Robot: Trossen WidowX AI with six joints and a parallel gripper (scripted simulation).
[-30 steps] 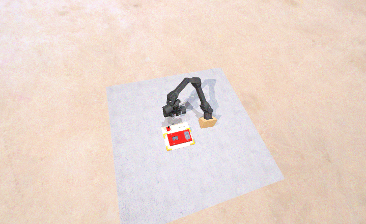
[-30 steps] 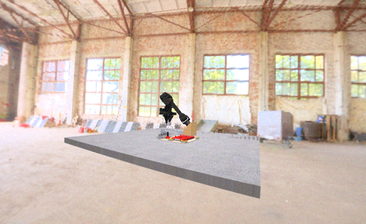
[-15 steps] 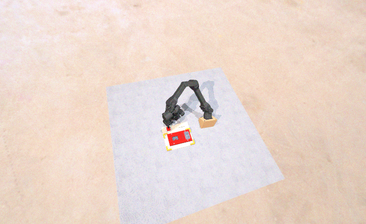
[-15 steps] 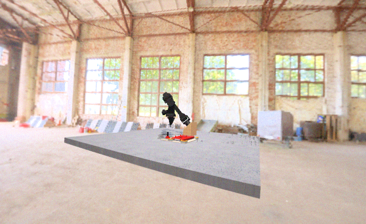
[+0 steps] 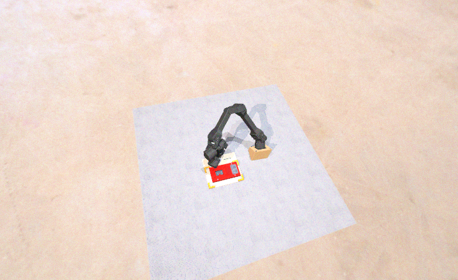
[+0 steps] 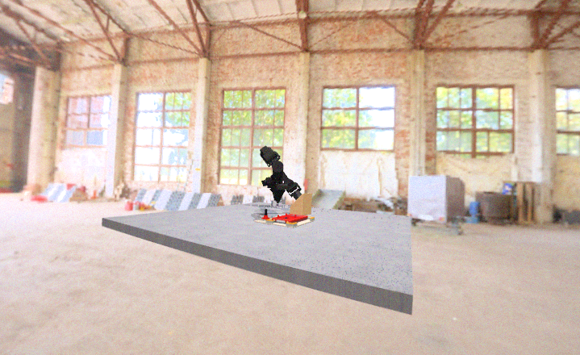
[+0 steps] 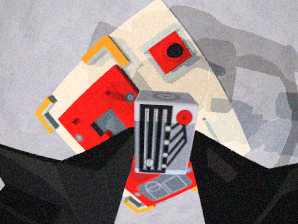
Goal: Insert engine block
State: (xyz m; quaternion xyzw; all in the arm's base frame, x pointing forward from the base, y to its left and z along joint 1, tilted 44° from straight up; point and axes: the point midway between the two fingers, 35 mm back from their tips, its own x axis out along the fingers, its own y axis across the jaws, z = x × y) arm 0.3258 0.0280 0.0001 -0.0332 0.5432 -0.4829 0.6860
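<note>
My gripper tip is 40 mm short of the black post, 40 mm to the left of it and 60 mm above it. Round my gripper tip: engine block 10 mm below.
</note>
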